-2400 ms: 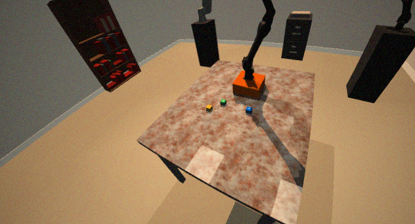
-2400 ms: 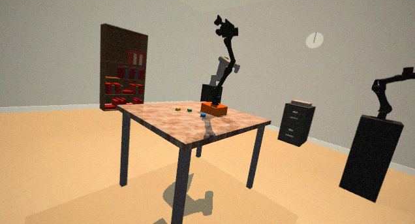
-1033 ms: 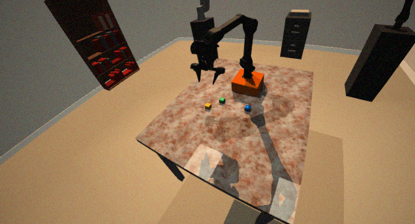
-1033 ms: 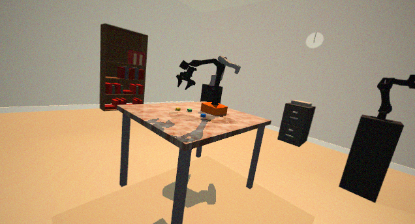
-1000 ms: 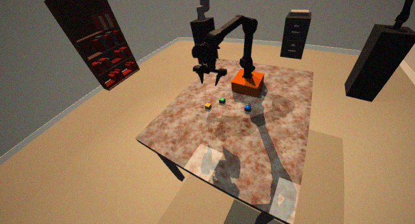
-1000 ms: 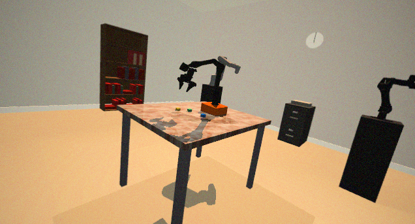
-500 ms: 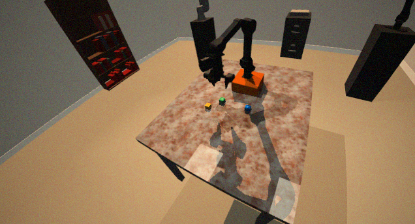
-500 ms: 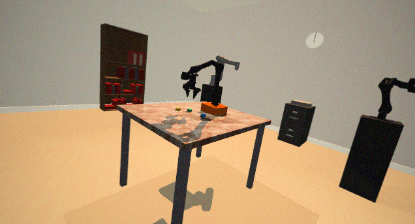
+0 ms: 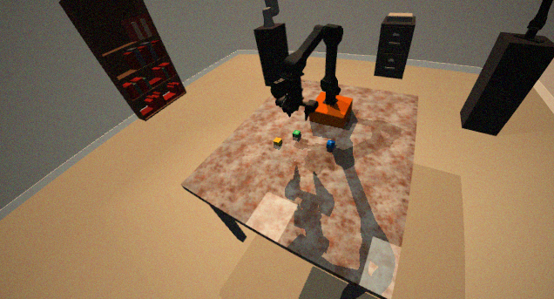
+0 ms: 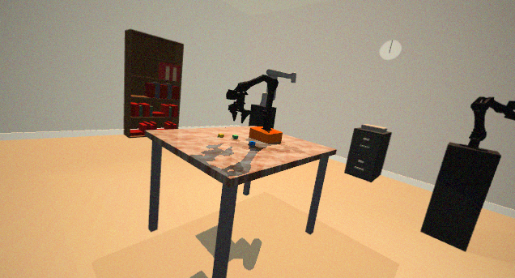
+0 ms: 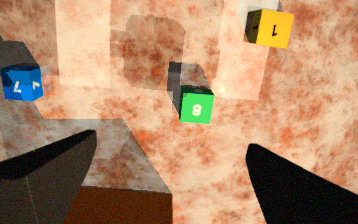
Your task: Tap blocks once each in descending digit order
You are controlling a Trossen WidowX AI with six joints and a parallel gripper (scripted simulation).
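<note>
My gripper tip is 2 cm past the green block, 3 cm to the left of it and 11 cm above it. Also, from my gripper tip: yellow block 7 cm ahead, 9 cm to the right, 11 cm below; blue block 1 cm behind, 16 cm to the left, 11 cm below.
</note>
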